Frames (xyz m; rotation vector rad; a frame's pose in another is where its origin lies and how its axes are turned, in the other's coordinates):
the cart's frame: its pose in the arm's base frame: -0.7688 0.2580 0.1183 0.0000 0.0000 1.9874
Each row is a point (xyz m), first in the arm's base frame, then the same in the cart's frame.
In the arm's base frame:
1: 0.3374 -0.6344 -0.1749
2: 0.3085 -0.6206 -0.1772
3: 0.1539 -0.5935 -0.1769
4: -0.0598 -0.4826 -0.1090
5: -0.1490 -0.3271 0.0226
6: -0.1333 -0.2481 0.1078
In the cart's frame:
1: -1.2637 -0.6505 -0.2932
2: -1.2394 -0.6296 -0.2955
3: -1.1520 -0.4992 -0.2952
4: -0.9642 -0.3487 -0.2273
5: -0.7859 -0.3300 -0.0957
6: -0.7200 -0.3763 -0.0105

